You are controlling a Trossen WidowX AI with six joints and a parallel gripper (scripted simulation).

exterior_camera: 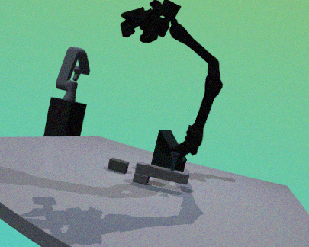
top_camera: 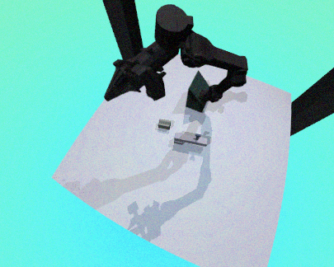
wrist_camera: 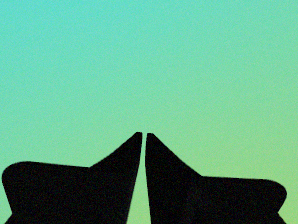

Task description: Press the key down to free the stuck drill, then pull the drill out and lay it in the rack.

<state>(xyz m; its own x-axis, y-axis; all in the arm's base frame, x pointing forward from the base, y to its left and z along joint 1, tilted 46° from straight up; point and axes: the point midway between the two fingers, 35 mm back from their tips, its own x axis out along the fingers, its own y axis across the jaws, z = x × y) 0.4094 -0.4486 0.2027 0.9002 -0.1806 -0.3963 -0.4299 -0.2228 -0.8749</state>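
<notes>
The key is 440 mm below my gripper tip, 230 mm to the left of it and 190 mm behind it. From my gripper tip the other things lie so: rack: 520 mm below, 220 mm behind, 20 mm to the left; then drill: 480 mm below, 180 mm to the left, 180 mm behind.
</notes>
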